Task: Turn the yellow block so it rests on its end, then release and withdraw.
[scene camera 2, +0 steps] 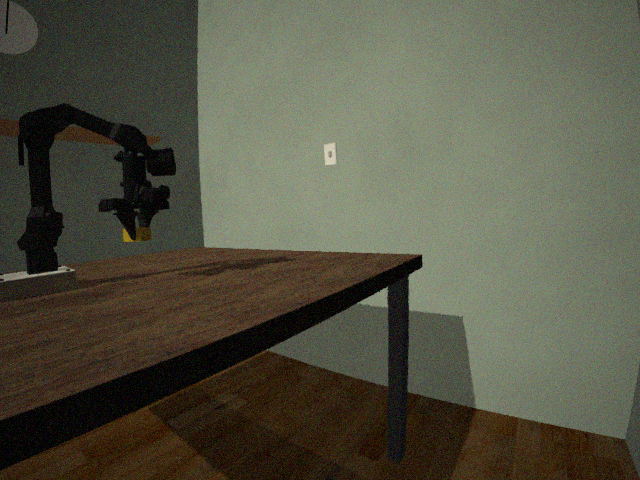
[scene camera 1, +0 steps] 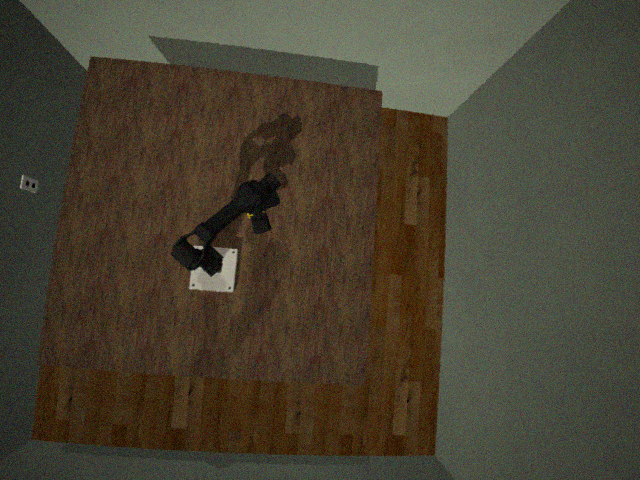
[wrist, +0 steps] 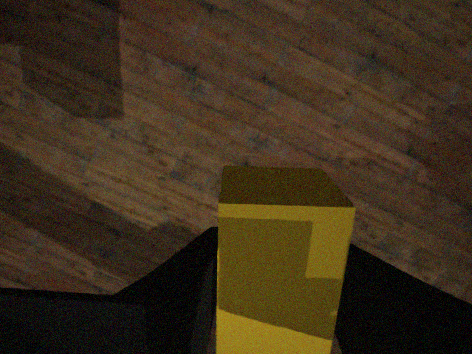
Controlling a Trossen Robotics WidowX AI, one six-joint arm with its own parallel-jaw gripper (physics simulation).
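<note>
The yellow block is held well above the table top, lying level with its long side horizontal in the scene camera 2 view. In the scene camera 1 view the arm hides most of it. My gripper points down and is shut on the block, with one dark finger against each side of it in the wrist view. The block's lower part runs out of the wrist view at the bottom edge.
The arm stands on a white base plate on the brown wooden table. The arm's shadow falls on the table beyond the gripper. Walls stand beyond the table, and a wooden floor shows beside it.
</note>
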